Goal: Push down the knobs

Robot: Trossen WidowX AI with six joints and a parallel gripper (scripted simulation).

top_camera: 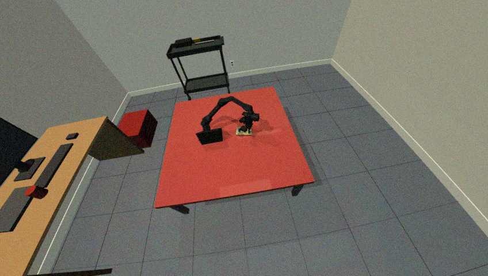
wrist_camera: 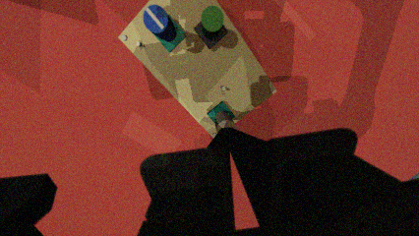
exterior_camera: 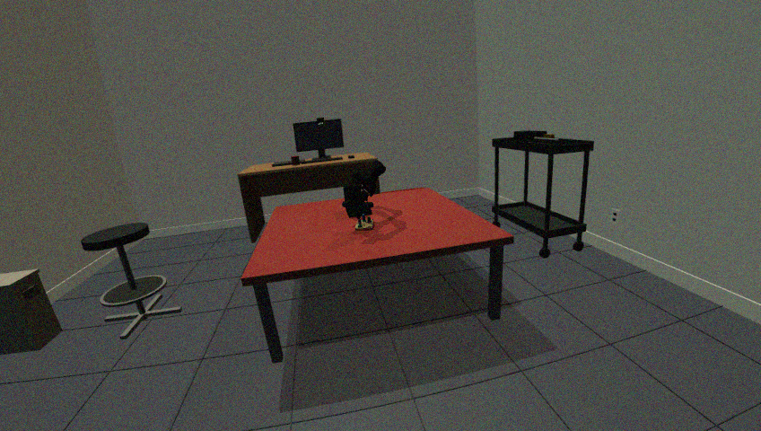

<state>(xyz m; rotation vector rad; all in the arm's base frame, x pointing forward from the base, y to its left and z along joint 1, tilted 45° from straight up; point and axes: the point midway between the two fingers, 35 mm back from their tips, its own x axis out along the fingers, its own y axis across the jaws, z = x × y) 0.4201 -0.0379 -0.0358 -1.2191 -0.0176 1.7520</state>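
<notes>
Now: the grey knob 10 mm below my gripper tip. From my gripper tip the other things lie so: blue knob 100 mm behind, 40 mm to the left, 20 mm below.
</notes>
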